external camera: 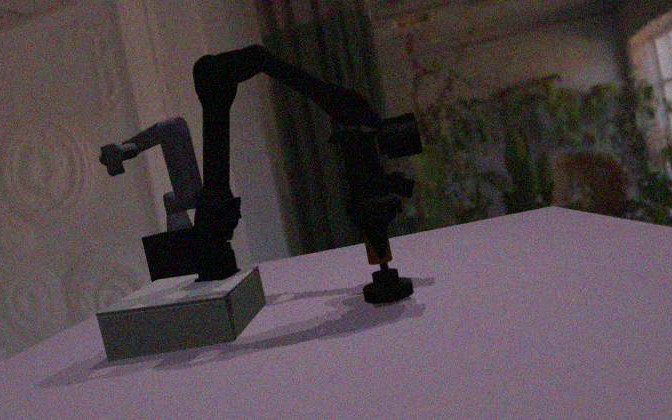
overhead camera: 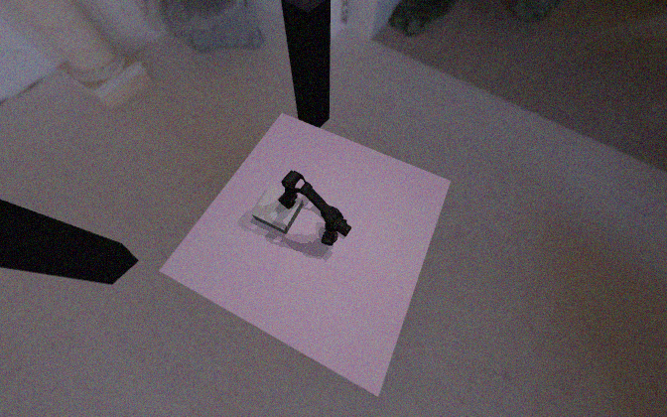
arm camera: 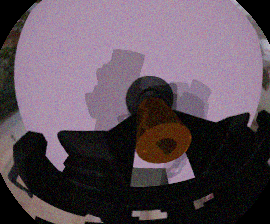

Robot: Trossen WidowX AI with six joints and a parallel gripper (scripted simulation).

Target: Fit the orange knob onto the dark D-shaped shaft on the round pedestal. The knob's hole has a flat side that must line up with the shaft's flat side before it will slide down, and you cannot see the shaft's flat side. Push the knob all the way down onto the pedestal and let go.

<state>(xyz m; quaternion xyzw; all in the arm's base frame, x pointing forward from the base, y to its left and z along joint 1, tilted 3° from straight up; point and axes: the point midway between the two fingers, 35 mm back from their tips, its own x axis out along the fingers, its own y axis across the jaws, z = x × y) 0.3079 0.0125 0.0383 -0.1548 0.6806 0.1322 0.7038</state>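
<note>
My gripper tip is now 4 cm above the round pedestal. From my gripper tip the other things lie so: orange knob: 2 cm above.
</note>
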